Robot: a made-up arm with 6 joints. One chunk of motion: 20 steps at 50 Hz.
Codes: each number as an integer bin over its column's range. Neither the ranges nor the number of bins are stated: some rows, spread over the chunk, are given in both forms.
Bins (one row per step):
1: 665 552 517 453 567 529
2: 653 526 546 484 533 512
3: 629 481 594 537 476 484
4: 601 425 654 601 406 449
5: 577 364 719 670 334 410
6: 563 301 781 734 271 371
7: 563 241 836 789 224 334
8: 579 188 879 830 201 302
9: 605 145 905 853 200 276
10: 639 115 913 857 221 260
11: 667 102 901 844 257 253
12: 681 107 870 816 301 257
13: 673 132 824 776 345 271
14: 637 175 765 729 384 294
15: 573 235 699 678 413 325
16: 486 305 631 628 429 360
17: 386 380 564 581 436 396
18: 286 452 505 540 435 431
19: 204 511 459 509 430 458
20: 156 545 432 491 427 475
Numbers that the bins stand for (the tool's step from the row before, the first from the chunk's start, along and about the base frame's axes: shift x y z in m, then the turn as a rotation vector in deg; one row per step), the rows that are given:
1: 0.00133 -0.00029 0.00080 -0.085 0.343 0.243
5: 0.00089 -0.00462 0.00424 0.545 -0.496 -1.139
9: 0.00103 -0.00966 0.00740 1.076 -0.979 -2.695
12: 0.00141 -0.01054 0.00680 0.969 -0.615 -2.916
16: 0.00043 -0.00598 0.00274 0.423 -0.154 -1.720
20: -0.00122 -0.00045 -0.00065 0.025 -0.161 -0.384
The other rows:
2: 0.00127 -0.00089 0.00129 0.005 0.221 0.045
3: 0.00115 -0.00193 0.00211 0.159 0.015 -0.280
4: 0.00101 -0.00322 0.00313 0.345 -0.237 -0.686
6: 0.00082 -0.00607 0.00529 0.731 -0.723 -1.592
7: 0.00082 -0.00745 0.00623 0.890 -0.893 -2.022
8: 0.00090 -0.00867 0.00696 1.009 -0.976 -2.393
10: 0.00120 -0.01035 0.00754 1.088 -0.904 -2.881
11: 0.00134 -0.01065 0.00733 1.050 -0.774 -2.962
13: 0.00137 -0.00996 0.00602 0.853 -0.457 -2.753
14: 0.00119 -0.00897 0.00502 0.716 -0.316 -2.486
15: 0.00087 -0.00759 0.00389 0.568 -0.212 -2.126
17: -0.00007 -0.00425 0.00160 0.287 -0.129 -1.302
18: -0.00057 -0.00259 0.00059 0.168 -0.132 -0.895
19: -0.00098 -0.00124 -0.00019 0.078 -0.150 -0.582

